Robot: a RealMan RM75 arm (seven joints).
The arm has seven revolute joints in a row. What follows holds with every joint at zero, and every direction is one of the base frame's. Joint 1 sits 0.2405 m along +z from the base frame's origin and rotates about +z. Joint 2 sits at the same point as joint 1 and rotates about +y. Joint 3 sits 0.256 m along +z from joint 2 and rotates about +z. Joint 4 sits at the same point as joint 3 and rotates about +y. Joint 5 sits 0.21 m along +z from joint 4 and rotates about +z. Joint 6 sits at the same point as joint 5 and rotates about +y. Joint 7 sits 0.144 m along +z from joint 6 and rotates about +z. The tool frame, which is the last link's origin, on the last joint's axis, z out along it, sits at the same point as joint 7; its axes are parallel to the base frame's.
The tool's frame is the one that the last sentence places.
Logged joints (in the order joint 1, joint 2, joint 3, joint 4, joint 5, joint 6, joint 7), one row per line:
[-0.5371 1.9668 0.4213 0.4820 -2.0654 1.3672 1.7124]
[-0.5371 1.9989 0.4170 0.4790 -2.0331 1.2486 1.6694]
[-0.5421 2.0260 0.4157 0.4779 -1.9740 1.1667 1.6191]
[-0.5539 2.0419 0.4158 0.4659 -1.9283 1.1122 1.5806]
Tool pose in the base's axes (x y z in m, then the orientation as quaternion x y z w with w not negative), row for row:
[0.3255 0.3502 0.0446 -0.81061 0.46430 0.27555 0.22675]
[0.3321 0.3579 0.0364 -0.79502 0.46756 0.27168 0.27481]
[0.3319 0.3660 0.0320 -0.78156 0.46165 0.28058 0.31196]
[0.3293 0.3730 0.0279 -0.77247 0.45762 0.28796 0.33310]
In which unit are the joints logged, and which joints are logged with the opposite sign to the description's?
The joints are logged in radians. Opposite sign: joint 1, joint 3, joint 4, joint 6.
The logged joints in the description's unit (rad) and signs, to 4 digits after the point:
[0.5371 1.9668 -0.4213 -0.4820 -2.0654 -1.3672 1.7124]
[0.5371 1.9989 -0.4170 -0.4790 -2.0331 -1.2486 1.6694]
[0.5421 2.0260 -0.4157 -0.4779 -1.9740 -1.1667 1.6191]
[0.5539 2.0419 -0.4158 -0.4659 -1.9283 -1.1122 1.5806]

